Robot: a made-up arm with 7 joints. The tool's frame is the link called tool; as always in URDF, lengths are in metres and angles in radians.
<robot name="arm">
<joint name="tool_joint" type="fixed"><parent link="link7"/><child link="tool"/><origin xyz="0 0 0" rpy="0 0 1.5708"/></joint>
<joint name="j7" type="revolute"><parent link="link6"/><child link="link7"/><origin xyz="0 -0.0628 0" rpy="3.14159 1.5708 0"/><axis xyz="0 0 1"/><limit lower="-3.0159" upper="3.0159"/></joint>
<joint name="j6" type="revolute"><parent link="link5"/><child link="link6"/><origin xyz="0 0 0" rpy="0 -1.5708 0"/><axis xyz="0 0 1"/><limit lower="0.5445" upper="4.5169"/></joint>
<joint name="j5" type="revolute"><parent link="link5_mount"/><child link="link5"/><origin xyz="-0.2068 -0.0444 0" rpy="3.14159 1.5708 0"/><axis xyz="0 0 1"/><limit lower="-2.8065" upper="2.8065"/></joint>
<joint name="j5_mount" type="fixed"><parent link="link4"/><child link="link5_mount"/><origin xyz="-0.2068 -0.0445 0"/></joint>
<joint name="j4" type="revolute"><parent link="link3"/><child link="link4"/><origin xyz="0.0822 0 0" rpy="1.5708 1.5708 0"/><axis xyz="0 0 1"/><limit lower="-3.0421" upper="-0.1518"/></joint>
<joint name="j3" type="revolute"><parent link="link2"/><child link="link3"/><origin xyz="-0.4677 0 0" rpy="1.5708 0 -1.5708"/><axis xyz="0 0 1"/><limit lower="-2.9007" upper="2.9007"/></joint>
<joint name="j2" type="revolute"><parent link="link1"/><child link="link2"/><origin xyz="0 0 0" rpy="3.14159 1.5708 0"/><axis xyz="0 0 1"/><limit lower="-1.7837" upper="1.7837"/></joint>
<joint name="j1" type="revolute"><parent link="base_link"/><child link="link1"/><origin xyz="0 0 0.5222" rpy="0 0 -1.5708"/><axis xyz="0 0 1"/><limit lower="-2.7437" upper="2.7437"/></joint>
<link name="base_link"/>
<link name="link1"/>
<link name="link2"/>
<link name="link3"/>
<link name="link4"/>
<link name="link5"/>
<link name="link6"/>
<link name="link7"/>
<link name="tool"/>
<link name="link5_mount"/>
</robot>
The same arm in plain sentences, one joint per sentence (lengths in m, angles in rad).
The arm has seven revolute joints in a row. What follows holds with every joint at zero, and every direction is one of the base frame's.
The first joint is mounted 0.5222 m along +z from the base frame's origin and turns about +z, from -2.7437 to 2.7437 rad.
The second joint is mounted at the same point as the first joint and turns about +y, from -1.7837 to 1.7837 rad.
The third joint is mounted 0.4677 m along +z from the second joint and turns about +z, from -2.9007 to 2.9007 rad.
The fourth joint is mounted 0.0822 m along +x from the third joint and turns about -y, from -3.0421 to -0.1518 rad.
The fifth joint is mounted 0.0889 m along -x and 0.4136 m along +z from the fourth joint and turns about +z, from -2.8065 to 2.8065 rad.
The sixth joint is mounted at the same point as the fifth joint and turns about -y, from 0.5445 to 4.5169 rad.
The seventh joint is mounted 0.0628 m along +x from the sixth joint and turns about -z, from -3.0159 to 3.0159 rad.
The tool frame, which is the frame that the pose is given for, is mounted at the same point as the seventh joint; its axes are the base frame's turned by roll -3.1416, pitch 0.0000 and yaw 0.0000 rad (as in URDF: about the fixed x, then y, then z).

